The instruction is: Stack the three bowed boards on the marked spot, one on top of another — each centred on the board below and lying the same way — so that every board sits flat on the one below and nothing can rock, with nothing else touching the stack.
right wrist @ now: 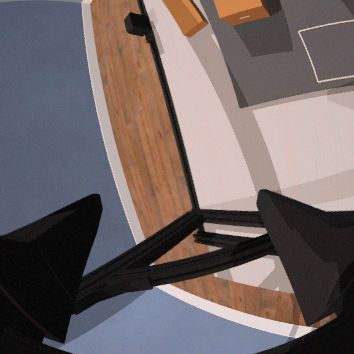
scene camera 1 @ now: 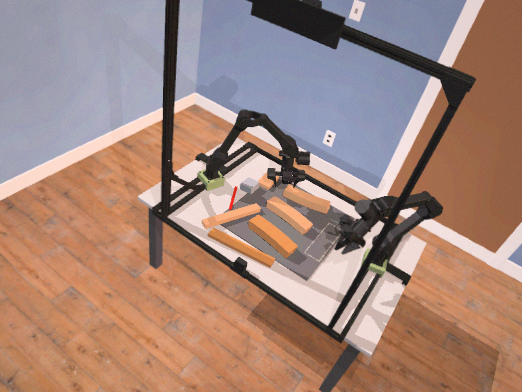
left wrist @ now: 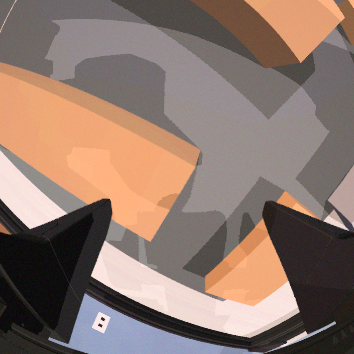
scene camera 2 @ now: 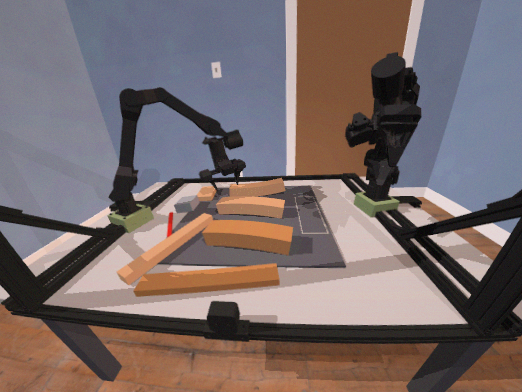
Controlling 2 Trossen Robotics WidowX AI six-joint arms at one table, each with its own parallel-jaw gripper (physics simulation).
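Places are measured from the left arm's base along level axes (x ahead, y left, z up), in millimetres.
Where they show: left gripper, fingertip midpoint: (scene camera 1: pixel 284 187) (left wrist: pixel 189 208) (scene camera 2: pixel 227 188); right gripper, fingertip midpoint: (right wrist: pixel 180 199) (scene camera 1: pixel 338 251) (scene camera 2: pixel 385 177); left arm's base, link origin: (scene camera 1: pixel 211 174) (scene camera 2: pixel 129 210); right arm's base, link origin: (scene camera 1: pixel 376 259) (scene camera 2: pixel 376 196).
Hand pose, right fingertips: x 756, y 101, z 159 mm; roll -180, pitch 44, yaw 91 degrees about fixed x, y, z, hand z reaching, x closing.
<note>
Each offset is from my right fingertips to the centre of the thing.
Three orange bowed boards lie apart on the dark mat: a back one {dx -418, dy +251, dz -172 mm} (scene camera 1: pixel 306 199) (scene camera 2: pixel 257 189) (left wrist: pixel 100 135), a middle one {dx -371, dy +99, dz -182 mm} (scene camera 1: pixel 290 215) (scene camera 2: pixel 251 206) (left wrist: pixel 295 22) and a front one {dx -302, dy -57, dz -180 mm} (scene camera 1: pixel 272 236) (scene camera 2: pixel 247 236) (right wrist: pixel 242 11). The marked spot (scene camera 1: pixel 316 238) (scene camera 2: pixel 315 233) (right wrist: pixel 308 56) is a thin pale rectangle with no board on it. My left gripper (scene camera 1: pixel 286 185) (scene camera 2: pixel 227 189) (left wrist: pixel 189 208) is open and empty above the gap between the back board's left end and a small orange block. My right gripper (scene camera 1: pixel 349 245) (right wrist: pixel 180 199) is open and empty, beyond the marked spot's right side.
The small orange block {dx -631, dy +174, dz -193 mm} (scene camera 1: pixel 266 181) (scene camera 2: pixel 205 193) (left wrist: pixel 250 270) and a grey block {dx -632, dy +54, dz -187 mm} (scene camera 1: pixel 249 185) (scene camera 2: pixel 186 204) stand at the back left. A red strip {dx -605, dy -61, dz -203 mm} (scene camera 1: pixel 233 198) (scene camera 2: pixel 170 224) lies left of the mat. Two long planks {dx -496, dy -142, dz -191 mm} (scene camera 1: pixel 232 216) {dx -323, dy -205, dz -200 mm} (scene camera 1: pixel 241 247) lie at the front left. A black frame surrounds the table.
</note>
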